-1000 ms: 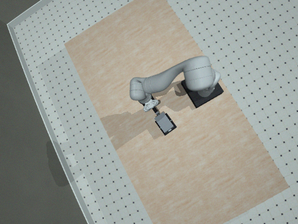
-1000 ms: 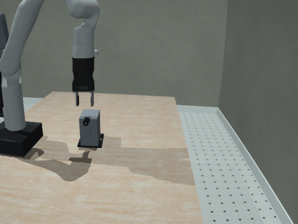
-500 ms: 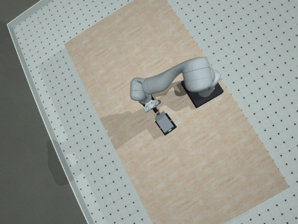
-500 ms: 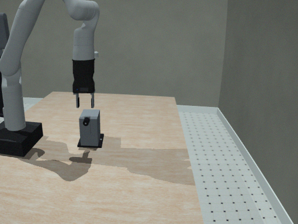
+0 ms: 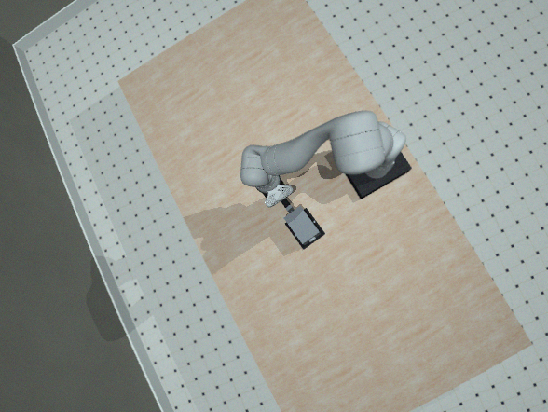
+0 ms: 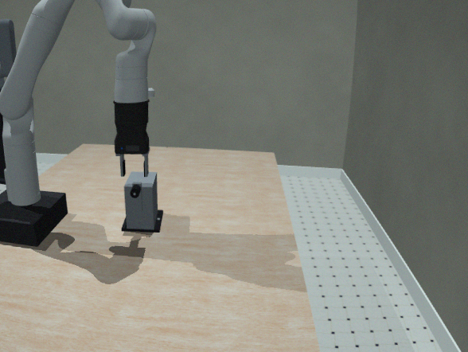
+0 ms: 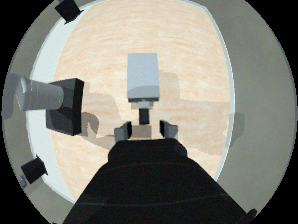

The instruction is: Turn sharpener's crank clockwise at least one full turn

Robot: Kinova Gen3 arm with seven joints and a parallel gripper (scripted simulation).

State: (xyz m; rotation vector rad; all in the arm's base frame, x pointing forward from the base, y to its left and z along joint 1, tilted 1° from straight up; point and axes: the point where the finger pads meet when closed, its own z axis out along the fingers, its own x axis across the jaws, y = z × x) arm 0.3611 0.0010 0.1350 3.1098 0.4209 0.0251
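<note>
My gripper is now 1 cm past the sharpener crank, 2 cm to the right of it and 7 cm above it.
</note>
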